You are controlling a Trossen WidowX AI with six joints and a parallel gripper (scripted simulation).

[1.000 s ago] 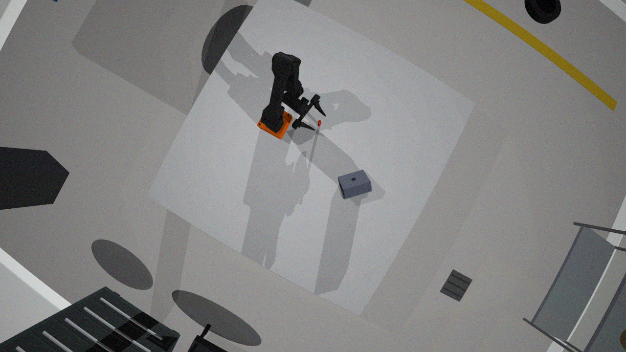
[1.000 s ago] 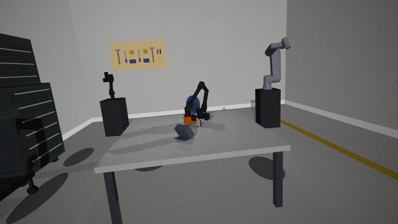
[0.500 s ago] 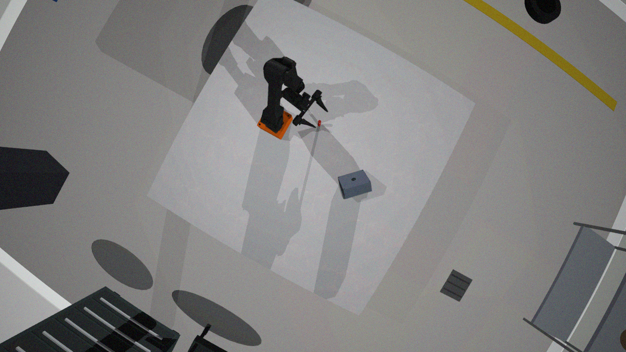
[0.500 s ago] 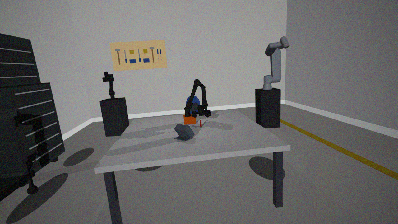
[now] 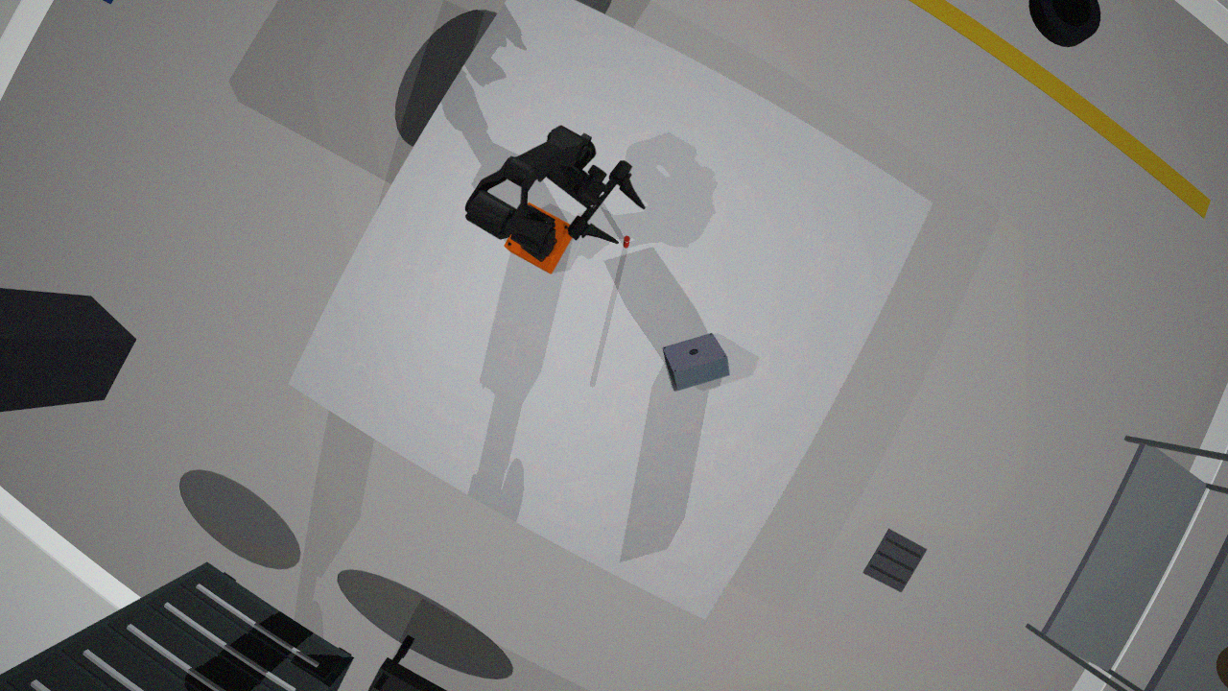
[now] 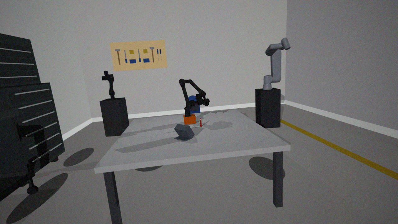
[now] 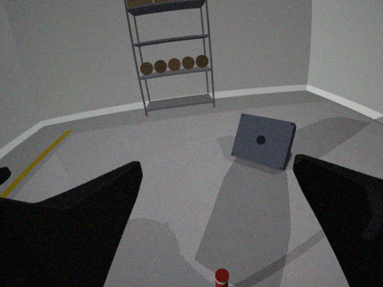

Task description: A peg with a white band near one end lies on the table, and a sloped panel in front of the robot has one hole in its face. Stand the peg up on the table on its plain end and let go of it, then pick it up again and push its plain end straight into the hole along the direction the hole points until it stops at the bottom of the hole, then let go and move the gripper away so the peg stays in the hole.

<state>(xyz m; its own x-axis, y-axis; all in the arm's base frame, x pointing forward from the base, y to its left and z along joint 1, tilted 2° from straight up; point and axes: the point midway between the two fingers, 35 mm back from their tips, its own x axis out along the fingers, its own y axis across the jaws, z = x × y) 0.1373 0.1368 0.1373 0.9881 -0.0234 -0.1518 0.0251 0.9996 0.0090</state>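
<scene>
My gripper tip is now 160 mm above the red peg and 10 mm past it. Round my gripper tip: panel (300 mm ahead, 160 mm below, 140 mm to the right).
</scene>
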